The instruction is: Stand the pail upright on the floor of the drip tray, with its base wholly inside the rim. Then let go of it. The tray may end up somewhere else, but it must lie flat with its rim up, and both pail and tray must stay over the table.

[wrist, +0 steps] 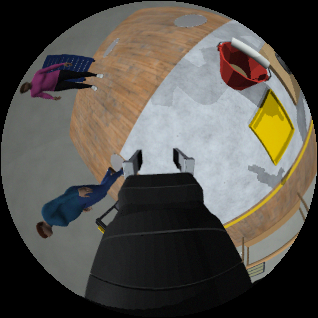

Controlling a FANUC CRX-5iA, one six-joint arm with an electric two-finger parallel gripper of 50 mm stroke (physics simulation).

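Frame: origin at the arm's base, x ahead, y left, z up, level; centimetres.
Seen in the pictures: gripper, fingertip midpoint: (157, 154).
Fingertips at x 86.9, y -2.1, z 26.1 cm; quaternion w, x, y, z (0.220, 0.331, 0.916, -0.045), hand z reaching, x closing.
Note:
A point is followed by its place in that frame.
The red pail (242, 70) @(y -8.2, x 44.9, z -1.4 cm) is at the upper right of the wrist view. It looks upright on the pale surface, with its white handle grip (250, 53) lying across the rim side. The yellow drip tray (274, 135) @(y 23.8, x 48.2, z -3.3 cm) lies flat, rim up, below the pail in the view and apart from it. A dark shadow covers its upper corner. My gripper (157, 154) @(y -2.1, x 86.9, z 26.1 cm) is open, with nothing between its fingers. It hangs over the pale surface, well to the left of the tray and the pail. The underside of the pail is hidden.
The pale mottled surface (175, 120) @(y -9.4, x 86.7, z -3.7 cm) meets a wood-grained area (112, 100) on the left. A yellow strip (295, 172) runs along the right edge. A tan object (282, 70) stands beyond the pail. Two human figures (46, 83) (67, 205) are at the left.

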